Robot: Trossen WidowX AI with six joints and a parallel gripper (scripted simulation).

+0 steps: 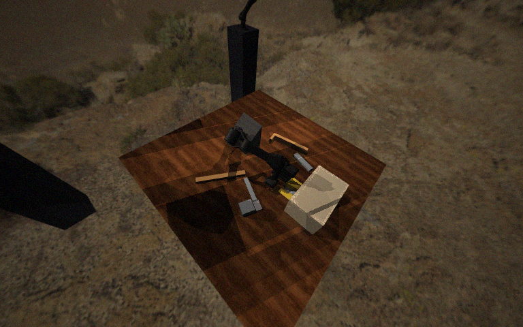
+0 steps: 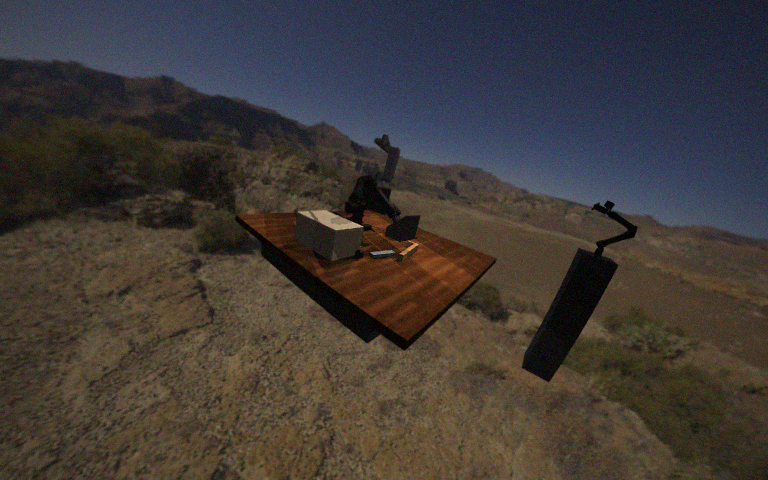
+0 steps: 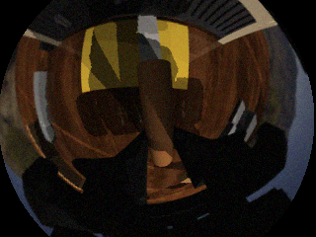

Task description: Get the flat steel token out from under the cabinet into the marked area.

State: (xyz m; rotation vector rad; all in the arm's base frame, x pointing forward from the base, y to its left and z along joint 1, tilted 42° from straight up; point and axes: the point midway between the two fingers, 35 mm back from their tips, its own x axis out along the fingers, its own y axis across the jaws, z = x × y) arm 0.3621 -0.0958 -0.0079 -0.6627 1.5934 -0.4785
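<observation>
Right now my gripper tip is 17 cm to the left of the grey scraper and 2 cm past it. Round my gripper tip: steel token 25 cm ahead, 6 cm to the left; grey block 25 cm to the right, 1 cm above; grey bar 26 cm to the left, 4 cm ahead.
</observation>
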